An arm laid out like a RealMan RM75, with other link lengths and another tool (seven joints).
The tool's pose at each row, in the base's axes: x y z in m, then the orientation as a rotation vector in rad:
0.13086, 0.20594, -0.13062, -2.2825, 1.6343, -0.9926
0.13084, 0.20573, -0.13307, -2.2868, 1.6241, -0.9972
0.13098, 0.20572, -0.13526, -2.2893, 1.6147, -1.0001
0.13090, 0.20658, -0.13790, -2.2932, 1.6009, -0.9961
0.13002, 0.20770, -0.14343, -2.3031, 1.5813, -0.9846
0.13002, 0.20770, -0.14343, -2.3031, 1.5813, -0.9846
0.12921, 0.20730, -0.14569, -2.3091, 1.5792, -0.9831
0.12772, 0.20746, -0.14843, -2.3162, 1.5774, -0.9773
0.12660, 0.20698, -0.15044, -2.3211, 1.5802, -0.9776
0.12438, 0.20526, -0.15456, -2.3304, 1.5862, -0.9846
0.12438, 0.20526, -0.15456, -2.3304, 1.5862, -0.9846
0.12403, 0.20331, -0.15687, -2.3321, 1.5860, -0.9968
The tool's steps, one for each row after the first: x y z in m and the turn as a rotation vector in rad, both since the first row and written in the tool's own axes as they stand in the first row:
-0.00084, 0.00129, 0.00191, 0.0043, 0.0005, -0.0068
-0.00172, 0.00226, 0.00368, 0.0089, -0.0003, -0.0120
-0.00361, 0.00328, 0.00545, 0.0145, -0.0070, -0.0185
-0.00707, 0.00623, 0.00889, 0.0190, -0.0196, -0.0295
-0.00707, 0.00623, 0.00889, 0.0190, -0.0196, -0.0295
-0.00781, 0.00813, 0.01023, 0.0163, -0.0203, -0.0336
-0.00937, 0.01057, 0.01140, 0.0123, -0.0235, -0.0377
-0.00998, 0.01261, 0.01239, 0.0076, -0.0215, -0.0397
-0.01057, 0.01703, 0.01463, -0.0010, -0.0130, -0.0443
-0.01057, 0.01703, 0.01463, -0.0010, -0.0130, -0.0443
-0.00987, 0.01918, 0.01665, -0.0004, -0.0044, -0.0472

